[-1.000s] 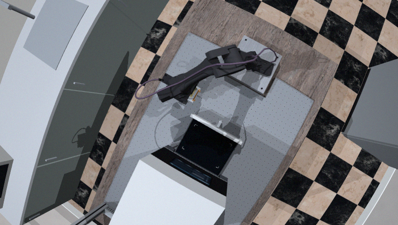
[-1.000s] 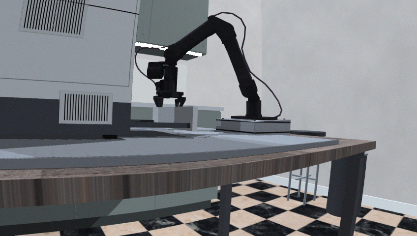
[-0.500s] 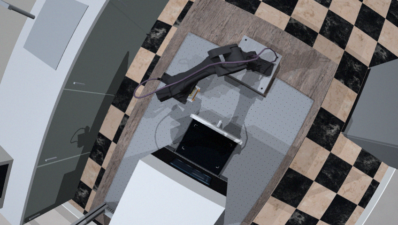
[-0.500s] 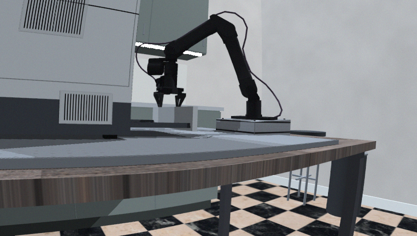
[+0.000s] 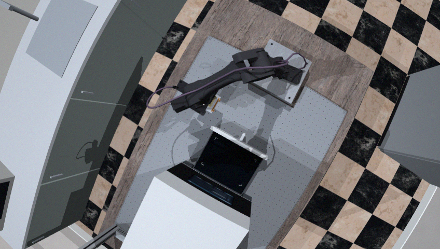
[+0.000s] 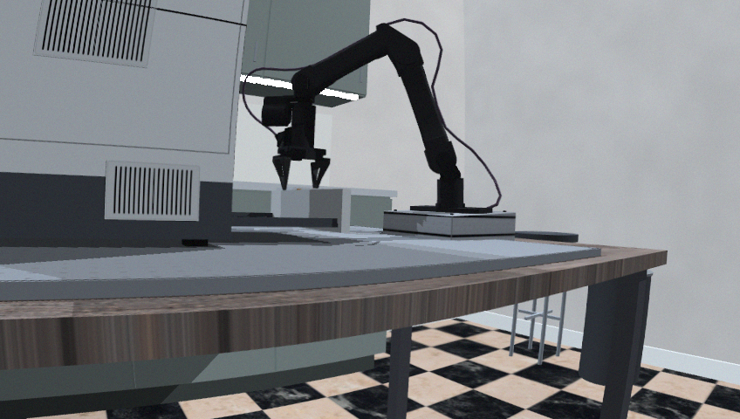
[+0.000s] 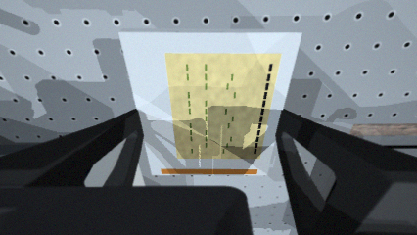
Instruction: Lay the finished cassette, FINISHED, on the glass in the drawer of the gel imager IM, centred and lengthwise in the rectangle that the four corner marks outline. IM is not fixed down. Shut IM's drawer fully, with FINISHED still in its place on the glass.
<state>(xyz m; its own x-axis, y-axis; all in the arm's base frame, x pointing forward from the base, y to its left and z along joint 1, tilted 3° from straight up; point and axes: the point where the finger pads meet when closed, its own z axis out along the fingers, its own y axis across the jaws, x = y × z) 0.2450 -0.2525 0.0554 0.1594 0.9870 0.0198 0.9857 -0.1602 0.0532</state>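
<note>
Right now the imager drawer is 24 cm ahead of my hand, 18 cm to the left of it and 5 cm below it. Round my hand: cassette FINISHED: right at my hand.
</note>
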